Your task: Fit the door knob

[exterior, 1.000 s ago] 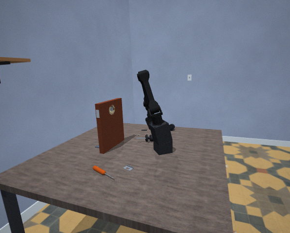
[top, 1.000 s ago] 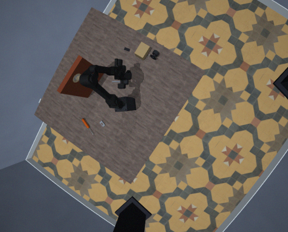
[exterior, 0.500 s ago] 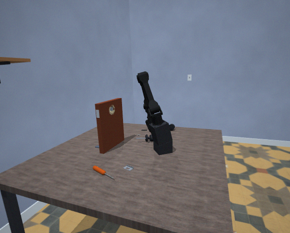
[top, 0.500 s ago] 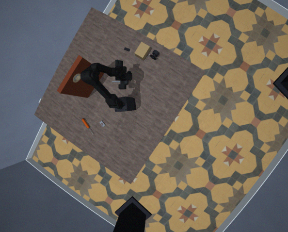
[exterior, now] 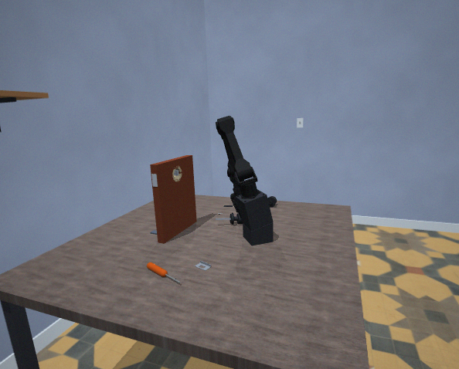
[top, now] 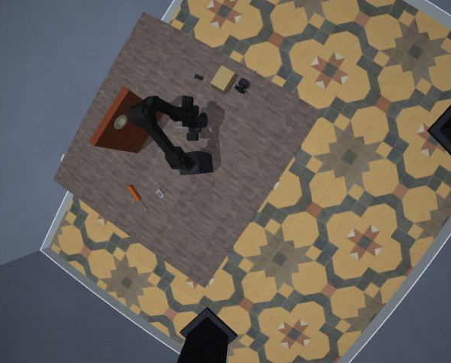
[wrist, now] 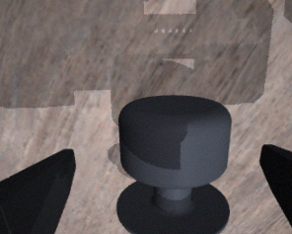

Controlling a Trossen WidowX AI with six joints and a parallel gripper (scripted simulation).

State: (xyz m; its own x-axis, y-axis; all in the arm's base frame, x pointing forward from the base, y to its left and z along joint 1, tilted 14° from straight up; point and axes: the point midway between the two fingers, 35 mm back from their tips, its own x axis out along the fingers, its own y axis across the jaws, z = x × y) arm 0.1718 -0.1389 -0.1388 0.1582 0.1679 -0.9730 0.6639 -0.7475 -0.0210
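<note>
Now: the grey latch 23 cm to the left of my hand, 23 cm ahead of it and 22 cm above it. The rest, counted from my hand: small metal plate 46 cm to the left, 10 cm behind, 8 cm below; small black piece 23 cm to the right, 21 cm ahead, 8 cm below; cardboard box 30 cm to the right, 8 cm ahead, 5 cm below.
</note>
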